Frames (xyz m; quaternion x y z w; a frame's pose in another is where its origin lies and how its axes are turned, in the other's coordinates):
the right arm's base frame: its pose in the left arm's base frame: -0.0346 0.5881 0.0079 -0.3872 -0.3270 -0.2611 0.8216
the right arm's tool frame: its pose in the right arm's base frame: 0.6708 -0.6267 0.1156 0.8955 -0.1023 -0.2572 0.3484
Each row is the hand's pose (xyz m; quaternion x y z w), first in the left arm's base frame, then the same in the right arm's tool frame.
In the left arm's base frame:
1: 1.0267 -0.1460 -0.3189 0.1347 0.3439 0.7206 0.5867
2: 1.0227 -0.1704 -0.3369 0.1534 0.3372 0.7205 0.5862
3: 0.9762 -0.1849 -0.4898 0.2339 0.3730 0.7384 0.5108
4: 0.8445 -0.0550 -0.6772 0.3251 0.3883 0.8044 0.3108
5: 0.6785 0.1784 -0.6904 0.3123 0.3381 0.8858 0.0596
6: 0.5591 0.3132 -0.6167 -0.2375 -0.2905 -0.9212 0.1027
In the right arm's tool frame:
1: 0.0020 -1.6287 0.1916 0.0788 0.9652 0.0680 0.2400
2: 0.0056 -1.6410 0.2194 0.0888 0.9607 0.0624 0.2556
3: -0.0974 -1.7112 0.3204 0.1919 0.9490 0.0079 0.2500
4: -0.3547 -1.7230 0.3753 0.4076 0.8915 -0.0095 0.1974
5: -0.5904 -1.5797 0.2973 0.6079 0.7853 0.0813 0.0843
6: -0.6875 -1.4253 0.2295 -0.6923 -0.6993 -0.1761 0.0249

